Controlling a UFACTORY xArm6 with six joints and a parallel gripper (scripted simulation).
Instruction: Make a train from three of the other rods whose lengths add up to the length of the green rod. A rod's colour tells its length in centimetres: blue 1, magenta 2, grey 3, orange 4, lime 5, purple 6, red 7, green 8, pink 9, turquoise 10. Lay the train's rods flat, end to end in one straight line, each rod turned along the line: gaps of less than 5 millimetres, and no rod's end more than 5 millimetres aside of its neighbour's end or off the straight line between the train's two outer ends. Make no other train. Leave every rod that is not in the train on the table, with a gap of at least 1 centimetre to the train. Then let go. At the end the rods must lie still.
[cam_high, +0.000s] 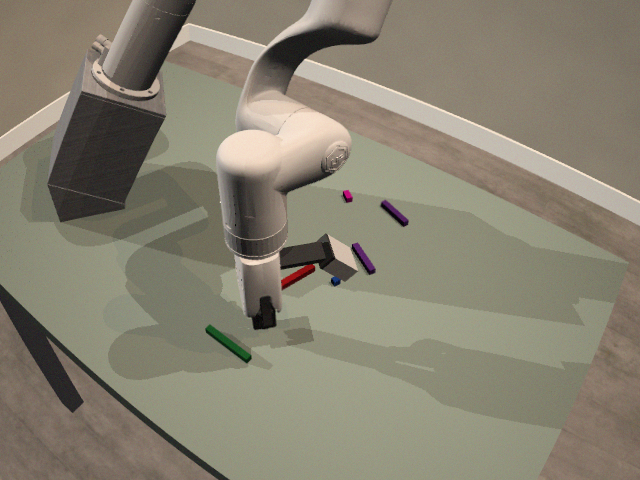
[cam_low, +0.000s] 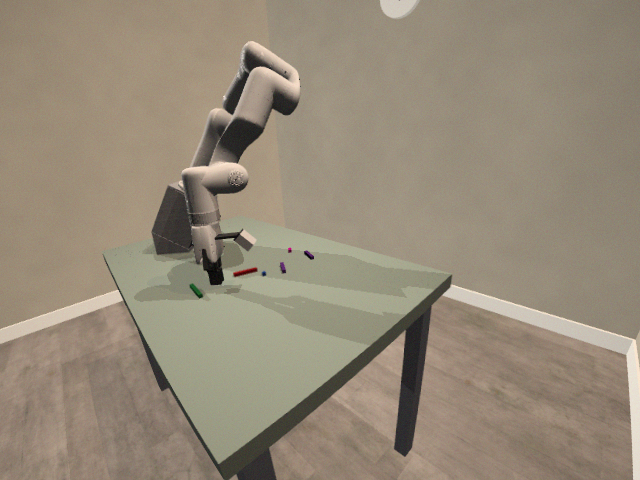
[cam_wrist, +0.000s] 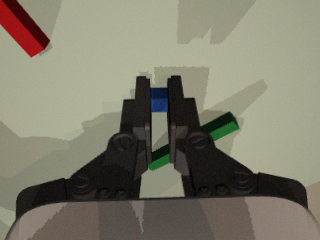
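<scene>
My gripper is now 70 mm short of the purple rod, 180 mm to the right of it and 30 mm above it. Round my hand: red rod: 10 mm behind, 100 mm to the left, 30 mm below; then green rod: 30 mm behind, 50 mm to the right, 30 mm below; then magenta rod: 20 mm behind, 300 mm to the left, 30 mm below.
</scene>
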